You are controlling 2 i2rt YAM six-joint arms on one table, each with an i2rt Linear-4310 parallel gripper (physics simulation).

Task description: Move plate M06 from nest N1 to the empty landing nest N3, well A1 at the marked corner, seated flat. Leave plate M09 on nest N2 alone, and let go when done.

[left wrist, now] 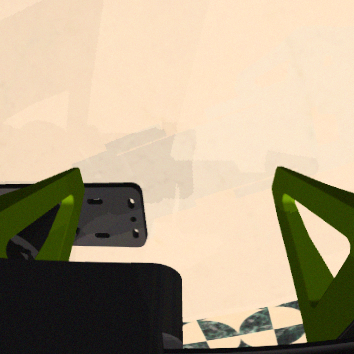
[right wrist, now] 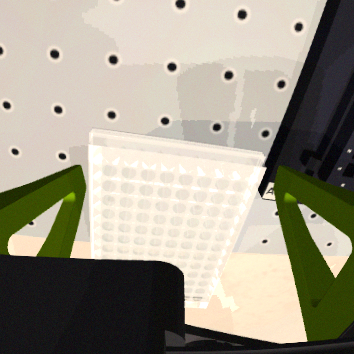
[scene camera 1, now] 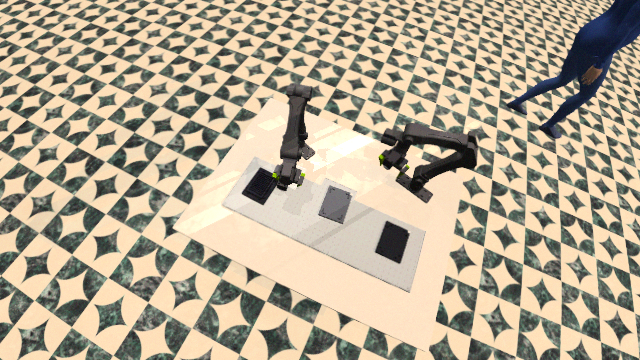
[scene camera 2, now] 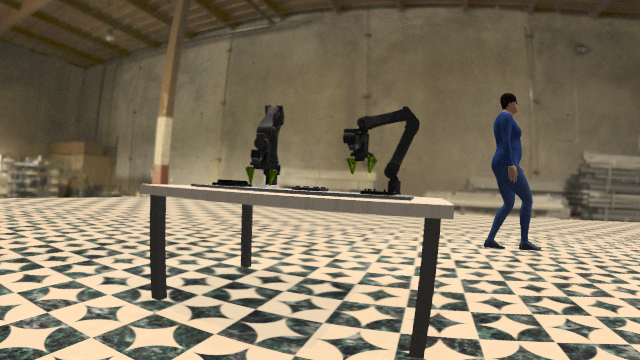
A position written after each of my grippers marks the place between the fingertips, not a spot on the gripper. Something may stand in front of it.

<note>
My left gripper (left wrist: 177, 177) is open and holds nothing. My right gripper (right wrist: 179, 175) is open, with nothing in its grasp. Also in view: a white well plate (right wrist: 151, 197). Also in view: a black nest (scene camera 1: 392, 243).
The left wrist view misses the white well plate: it is out of frame.
</note>
